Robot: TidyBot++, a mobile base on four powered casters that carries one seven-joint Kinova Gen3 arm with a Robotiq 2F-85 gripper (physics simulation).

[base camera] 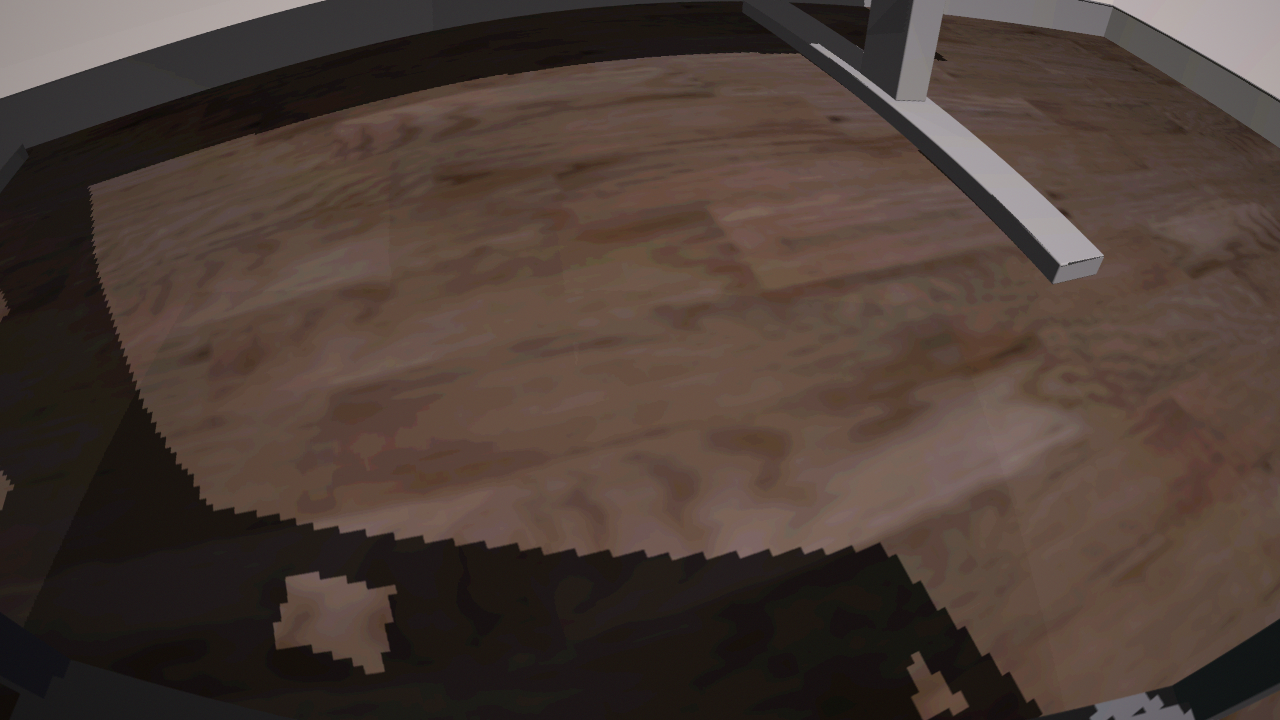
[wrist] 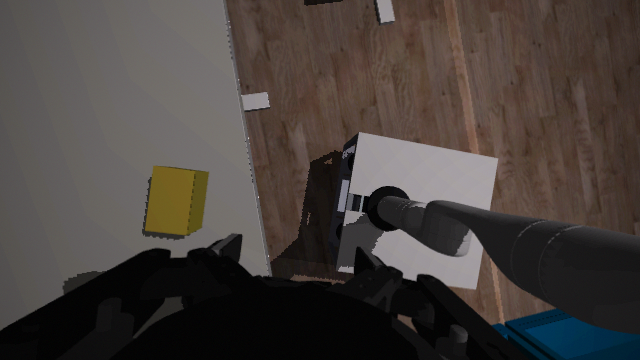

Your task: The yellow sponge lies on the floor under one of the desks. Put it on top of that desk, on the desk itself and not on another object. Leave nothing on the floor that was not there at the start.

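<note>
The yellow sponge lies on the pale grey desk top, in the left part of the wrist view, a little in from the desk's edge. It rests on the desk surface itself, with no other object under it. My gripper is open and empty. It hangs above, with its fingers to the right of the sponge, over the desk edge and the floor beside it. The sponge does not show in the base camera view, where a desk leg with a long foot stands on the wooden floor.
My white mobile base with the arm stands beside the desk's edge. A blue object is at the lower right of the wrist view. A pale foot piece sticks out from under the desk. Walls bound the floor in the base camera view.
</note>
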